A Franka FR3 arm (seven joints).
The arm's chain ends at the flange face. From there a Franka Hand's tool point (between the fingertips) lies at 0.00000 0.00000 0.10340 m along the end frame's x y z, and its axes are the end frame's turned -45 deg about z.
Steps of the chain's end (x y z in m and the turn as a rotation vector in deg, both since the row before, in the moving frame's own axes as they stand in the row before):
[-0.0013, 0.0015, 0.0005, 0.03, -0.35, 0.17]
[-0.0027, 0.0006, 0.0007, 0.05, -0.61, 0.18]
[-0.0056, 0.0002, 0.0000, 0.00, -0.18, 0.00]
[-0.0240, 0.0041, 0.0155, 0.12, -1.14, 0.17]
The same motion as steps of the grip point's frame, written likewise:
[-0.0024, -0.0003, 0.0005, 0.27, -0.23, 0.17]
[-0.0030, -0.0023, 0.0007, 0.47, -0.40, 0.18]
[-0.0043, -0.0040, 0.0000, 0.13, -0.13, 0.00]
[-0.0212, -0.0157, 0.0155, 0.89, -0.72, 0.17]

